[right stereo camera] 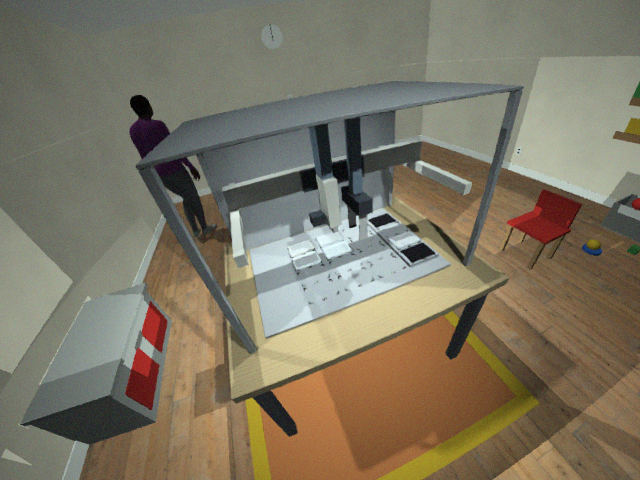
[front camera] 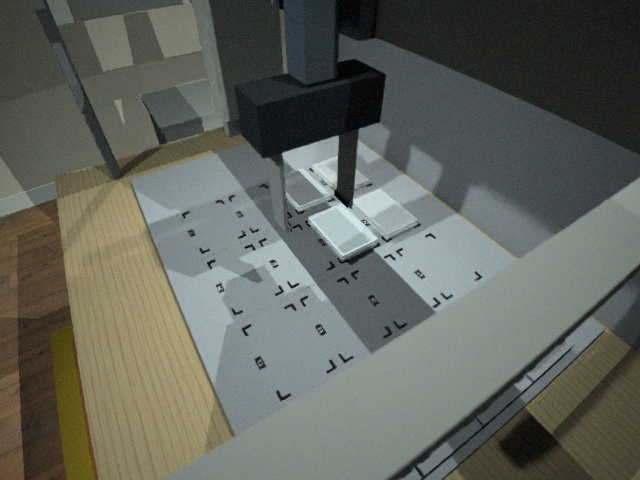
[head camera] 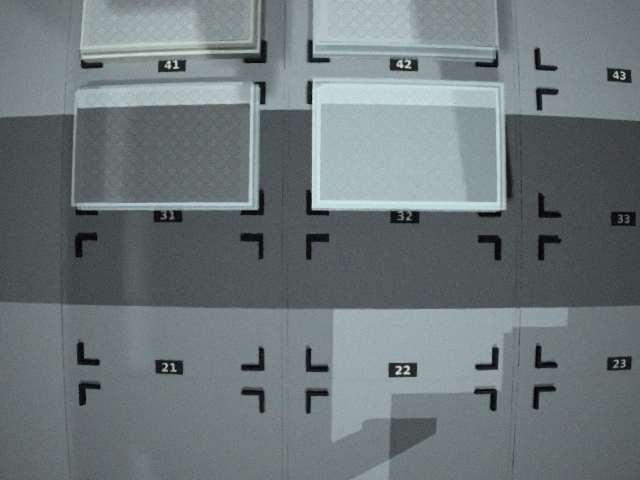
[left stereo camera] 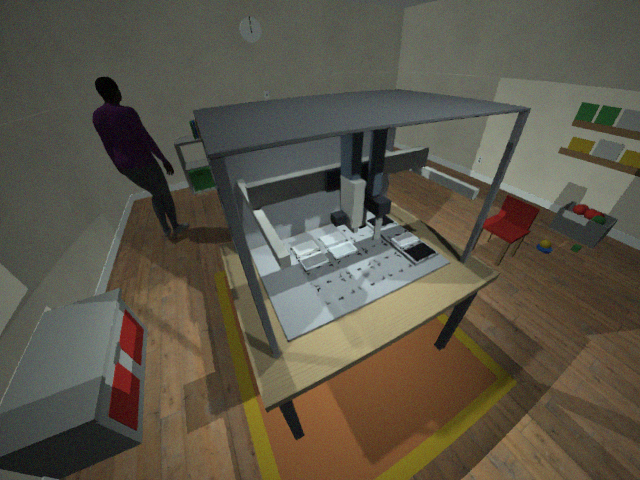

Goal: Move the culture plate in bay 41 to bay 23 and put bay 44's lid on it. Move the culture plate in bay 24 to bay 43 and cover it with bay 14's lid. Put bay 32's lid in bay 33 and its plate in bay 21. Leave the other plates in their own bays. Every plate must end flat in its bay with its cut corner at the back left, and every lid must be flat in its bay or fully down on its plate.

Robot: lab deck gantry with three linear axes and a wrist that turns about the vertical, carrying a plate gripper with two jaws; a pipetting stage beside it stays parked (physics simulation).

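Seen in the pictures: gripper, fingertip midpoint: (right stereo camera: 357,232) (front camera: 314,212) (left stereo camera: 368,232); robot's base at its link origin: (right stereo camera: 310,303) (front camera: 183,215) (left stereo camera: 327,303).
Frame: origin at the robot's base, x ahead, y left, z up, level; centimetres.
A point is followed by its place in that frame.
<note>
My gripper (front camera: 316,218) @[x 30.0, y 15.0, z 15.9 cm] (left stereo camera: 370,231) @[x 30.0, y 15.0, z 15.9 cm] (right stereo camera: 357,232) @[x 30.0, y 15.0, z 15.9 cm] is open and empty, its jaws hanging wide apart above the deck; the head view does not show it. A cream-edged plate (front camera: 338,173) (head camera: 170,25) @[x 6.8, y 33.8, z 1.4 cm] lies in bay 41. A lidded pale plate (front camera: 343,232) @[x 24.1, y 25.1, z 1.7 cm] (head camera: 403,155) @[x 22.3, y 24.9, z 1.7 cm] lies in bay 32. Bays 23 (front camera: 320,329) @[x 39.1, y 10.4, z 0.0 cm], 43 (front camera: 419,273) @[x 39.0, y 31.9, z 0.0 cm], 33 (front camera: 373,299) @[x 39.0, y 21.2, z 0.0 cm] and 21 (front camera: 239,213) @[x 6.0, y 10.5, z 0.0 cm] hold no plate. At the right, a white plate (left stereo camera: 405,238) @[x 55.5, y 15.1, z 2.9 cm] (right stereo camera: 404,239) @[x 55.1, y 14.3, z 2.9 cm] shows between two dark rectangles, one at bay 44 (left stereo camera: 379,221) (right stereo camera: 382,220) @[x 55.4, y 35.5, z 2.2 cm], one at bay 14 (left stereo camera: 419,251) @[x 54.9, y 4.1, z 2.2 cm] (right stereo camera: 419,252) @[x 55.8, y 3.4, z 2.2 cm]. Cut corners are unclear.
Other plates lie in bay 42 (front camera: 385,212) @[x 23.6, y 36.2, z 1.4 cm] (head camera: 403,25) @[x 22.5, y 33.8, z 1.4 cm] and bay 31 (front camera: 305,190) @[x 8.3, y 25.7, z 1.4 cm] (head camera: 165,155) @[x 6.8, y 24.9, z 1.4 cm]. The parked pipetting stage (left stereo camera: 352,201) (right stereo camera: 328,201) hangs beside the gripper. Frame posts (left stereo camera: 496,191) @[x 71.4, y -11.6, z 38.4 cm] (right stereo camera: 493,180) @[x 70.5, y -11.5, z 40.2 cm] stand at the table's corners. A person (left stereo camera: 129,134) (right stereo camera: 149,134) stands behind.
</note>
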